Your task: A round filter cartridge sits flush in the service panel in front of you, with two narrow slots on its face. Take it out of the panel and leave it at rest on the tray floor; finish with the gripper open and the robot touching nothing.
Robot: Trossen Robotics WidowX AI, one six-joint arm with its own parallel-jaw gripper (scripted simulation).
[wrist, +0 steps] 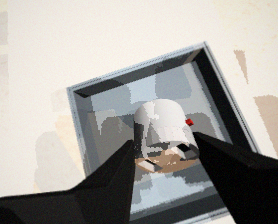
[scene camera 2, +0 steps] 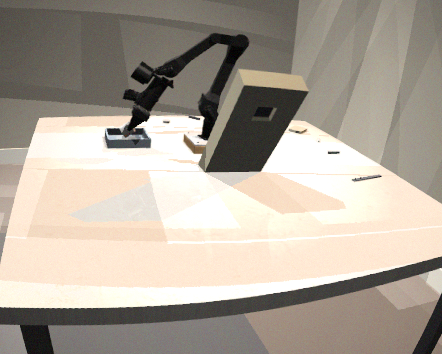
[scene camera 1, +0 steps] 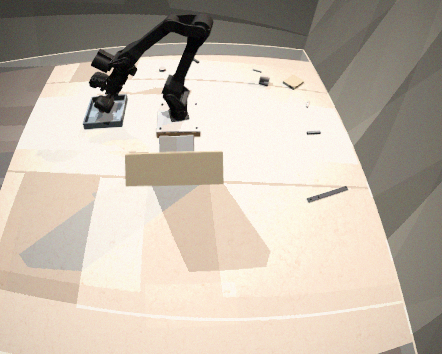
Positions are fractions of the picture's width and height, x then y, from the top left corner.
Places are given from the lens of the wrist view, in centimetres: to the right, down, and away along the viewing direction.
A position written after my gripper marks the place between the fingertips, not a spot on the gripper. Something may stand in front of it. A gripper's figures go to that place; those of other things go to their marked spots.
my gripper (wrist: 0.58,0.63): 2, 2, 11
round filter cartridge (wrist: 0.59,0.64): 2, 2, 8
blue-grey tray (wrist: 0.37,0.48): -4, 0, 16
The marked spots on the blue-grey tray and the round filter cartridge are 10 cm apart.
